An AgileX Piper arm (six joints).
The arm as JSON. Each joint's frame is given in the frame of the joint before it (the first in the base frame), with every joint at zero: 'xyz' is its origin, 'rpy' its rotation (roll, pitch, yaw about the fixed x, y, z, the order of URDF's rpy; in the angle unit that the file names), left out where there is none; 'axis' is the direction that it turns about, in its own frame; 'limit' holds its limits. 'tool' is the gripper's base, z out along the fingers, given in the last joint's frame.
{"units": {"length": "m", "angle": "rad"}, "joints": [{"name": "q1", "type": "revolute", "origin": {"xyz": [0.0, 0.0, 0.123]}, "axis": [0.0, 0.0, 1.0], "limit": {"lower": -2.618, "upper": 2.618}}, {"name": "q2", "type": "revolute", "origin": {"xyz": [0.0, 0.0, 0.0], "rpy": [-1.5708, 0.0, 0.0]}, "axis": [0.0, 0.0, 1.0], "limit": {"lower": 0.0, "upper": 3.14}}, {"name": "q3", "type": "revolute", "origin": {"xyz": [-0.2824, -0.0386, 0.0]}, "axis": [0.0, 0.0, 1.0], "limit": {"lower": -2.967, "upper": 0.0}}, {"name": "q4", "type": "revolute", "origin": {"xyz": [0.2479, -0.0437, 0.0], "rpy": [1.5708, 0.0, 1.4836]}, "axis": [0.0, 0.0, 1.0], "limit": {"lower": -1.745, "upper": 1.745}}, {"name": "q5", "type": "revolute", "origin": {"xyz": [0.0, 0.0, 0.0], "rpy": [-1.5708, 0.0, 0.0]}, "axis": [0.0, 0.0, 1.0], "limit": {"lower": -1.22, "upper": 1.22}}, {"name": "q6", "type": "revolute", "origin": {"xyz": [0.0, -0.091, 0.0], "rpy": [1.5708, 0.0, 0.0]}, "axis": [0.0, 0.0, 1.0], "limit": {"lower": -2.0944, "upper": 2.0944}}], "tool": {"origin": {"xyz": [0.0, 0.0, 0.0]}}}
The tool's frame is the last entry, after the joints.
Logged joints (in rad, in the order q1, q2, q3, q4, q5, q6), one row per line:
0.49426, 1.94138, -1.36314, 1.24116, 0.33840, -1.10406
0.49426, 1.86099, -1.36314, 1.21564, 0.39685, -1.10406
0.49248, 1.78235, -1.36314, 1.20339, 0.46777, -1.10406
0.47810, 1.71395, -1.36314, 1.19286, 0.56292, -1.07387
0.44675, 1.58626, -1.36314, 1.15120, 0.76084, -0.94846
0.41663, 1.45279, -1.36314, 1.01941, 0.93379, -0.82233
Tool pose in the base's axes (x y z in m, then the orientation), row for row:
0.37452, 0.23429, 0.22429, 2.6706, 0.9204, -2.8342
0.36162, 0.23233, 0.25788, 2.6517, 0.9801, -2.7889
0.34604, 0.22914, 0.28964, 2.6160, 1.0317, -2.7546
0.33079, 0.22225, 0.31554, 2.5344, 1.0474, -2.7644
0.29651, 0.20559, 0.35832, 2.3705, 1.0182, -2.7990
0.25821, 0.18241, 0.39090, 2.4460, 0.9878, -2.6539
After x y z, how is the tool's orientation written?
As angles about the fixed x, y, z axes (roll, pitch, yaw), in radians.
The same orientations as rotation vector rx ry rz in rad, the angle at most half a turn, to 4 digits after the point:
-0.5979, 2.1431, 0.6916
-0.6605, 2.0696, 0.7315
-0.7187, 2.0008, 0.7840
-0.7563, 1.9641, 0.8616
-0.8099, 1.9477, 1.0185
-0.9194, 1.9702, 1.0281

